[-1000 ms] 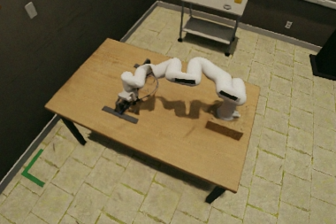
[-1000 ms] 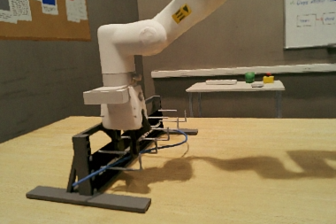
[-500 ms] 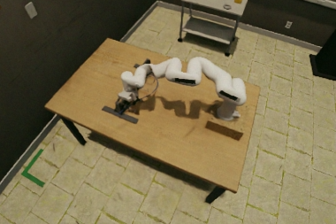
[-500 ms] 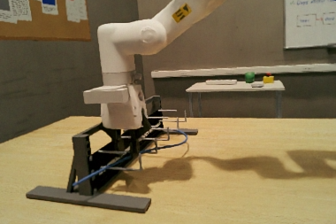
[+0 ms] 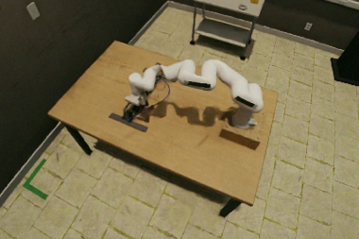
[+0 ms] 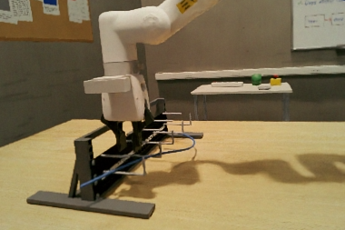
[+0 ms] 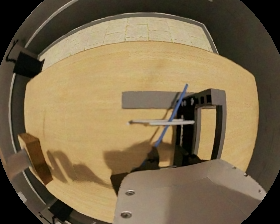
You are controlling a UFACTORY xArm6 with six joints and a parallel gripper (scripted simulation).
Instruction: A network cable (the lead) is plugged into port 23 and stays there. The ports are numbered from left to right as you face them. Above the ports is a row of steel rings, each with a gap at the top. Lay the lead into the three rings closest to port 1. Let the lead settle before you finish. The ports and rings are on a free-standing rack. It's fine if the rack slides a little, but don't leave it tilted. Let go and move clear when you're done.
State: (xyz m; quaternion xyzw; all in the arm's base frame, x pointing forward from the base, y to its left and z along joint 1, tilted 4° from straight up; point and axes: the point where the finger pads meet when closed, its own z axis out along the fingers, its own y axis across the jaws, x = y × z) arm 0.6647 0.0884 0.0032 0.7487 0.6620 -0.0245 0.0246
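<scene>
My hand is 16 cm to the left of the dark free-standing rack, 4 cm short of it and 4 cm above it.
</scene>
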